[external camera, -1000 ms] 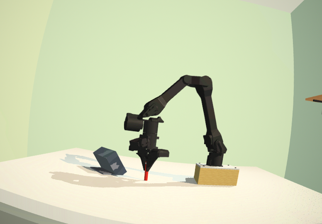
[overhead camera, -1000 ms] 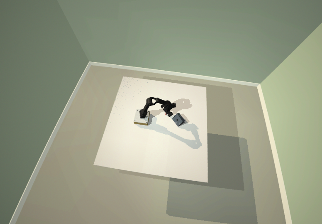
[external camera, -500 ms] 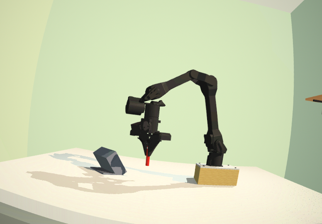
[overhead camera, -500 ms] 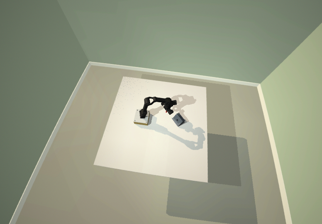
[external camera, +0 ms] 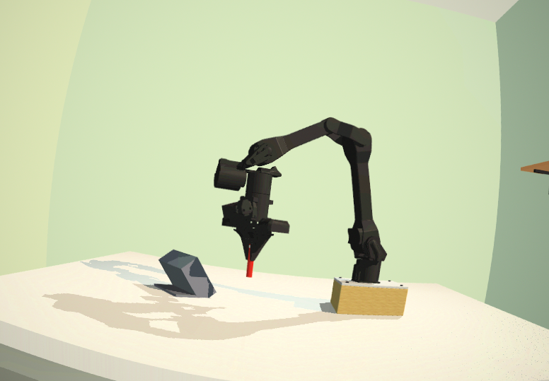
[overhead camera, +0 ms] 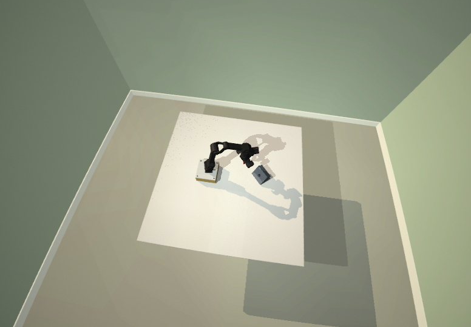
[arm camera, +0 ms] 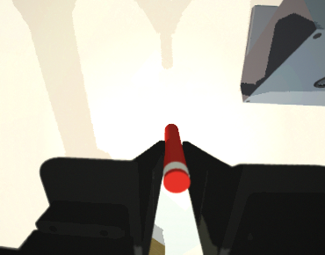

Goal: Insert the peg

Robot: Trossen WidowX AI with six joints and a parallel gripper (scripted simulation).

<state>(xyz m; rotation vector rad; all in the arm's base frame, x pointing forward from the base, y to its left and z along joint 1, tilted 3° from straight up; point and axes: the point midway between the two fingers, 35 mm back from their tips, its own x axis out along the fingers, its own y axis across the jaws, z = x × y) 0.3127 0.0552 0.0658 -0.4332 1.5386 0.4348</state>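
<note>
My gripper tip is now 150 mm short of the grey sloped panel, 100 mm to the left of it and 70 mm above it. Round my gripper tip: red peg 20 mm above.
</note>
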